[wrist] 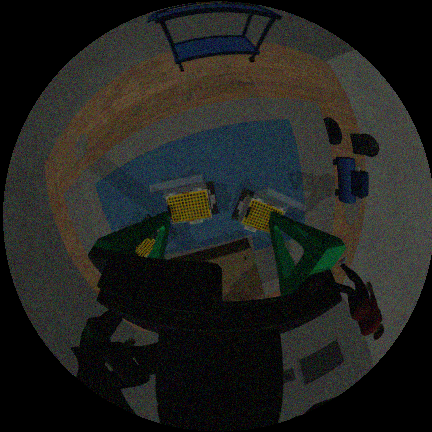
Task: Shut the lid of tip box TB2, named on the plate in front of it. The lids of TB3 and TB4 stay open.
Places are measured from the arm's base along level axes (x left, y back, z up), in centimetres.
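Pixels of known places: gripper, fingertip midpoint: [218, 216].
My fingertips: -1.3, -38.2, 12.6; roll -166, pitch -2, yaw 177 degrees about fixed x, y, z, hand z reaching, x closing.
Note:
Ahead of a thing's pixels: the offset from my fingertips to its top centre, as dx, dy, dz. "pt": to the spot under its first point. Level surfaces: height alone.
Three tip boxes with yellow racks show in the dim wrist view. One box @(+8.1, +6.8, -24.5) [190, 206] is left of centre, with a pale see-through lid [177, 184] standing open along its far side. A second box @(-13.5, +11.5, -24.5) [261, 215] is right of centre, turned at an angle, with its pale lid @(pt -16.2, +3.8, -17.6) [286, 199] open at its far right side; the right finger overlaps its edge. A third box @(+27.0, +18.9, -24.5) [146, 247] is mostly hidden behind the left finger, and its lid cannot be made out. No name plate is readable, so I cannot tell which is TB2. My green-fingered gripper [218, 216] is open and empty, its fingertips spread across the two central boxes.
The boxes are on a blue mat @(dz -31.9) [240, 150]. A brown box-like object [245, 277] with a dark edge lies near the gripper body. A blue cart [215, 48] stands at the far side. Blue and black objects [346, 180] are at the right, and a red-topped figure [367, 316] is at the lower right.

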